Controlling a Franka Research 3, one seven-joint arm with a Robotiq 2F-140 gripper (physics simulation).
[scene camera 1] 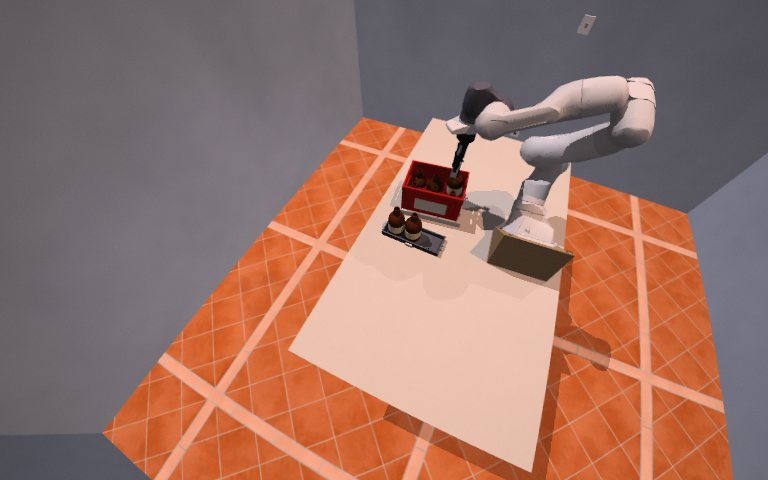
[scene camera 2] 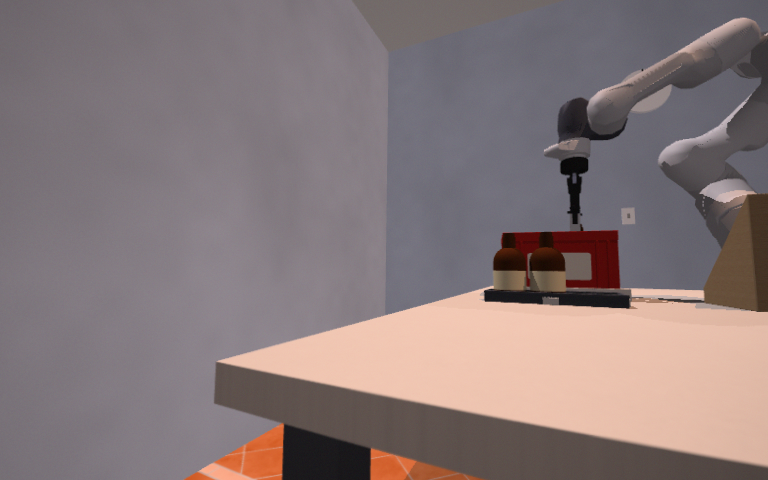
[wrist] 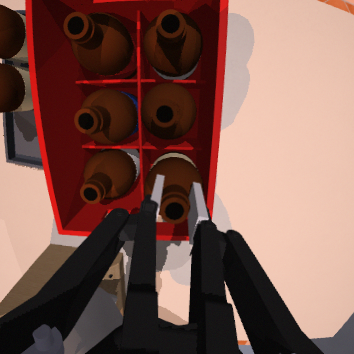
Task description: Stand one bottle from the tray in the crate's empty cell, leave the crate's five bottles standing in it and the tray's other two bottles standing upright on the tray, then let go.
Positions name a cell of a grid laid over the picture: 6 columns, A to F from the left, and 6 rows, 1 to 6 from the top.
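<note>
Visible: my gripper (scene camera 2: E3), likewise (wrist: C4). Brown bottle (wrist: D3).
</note>
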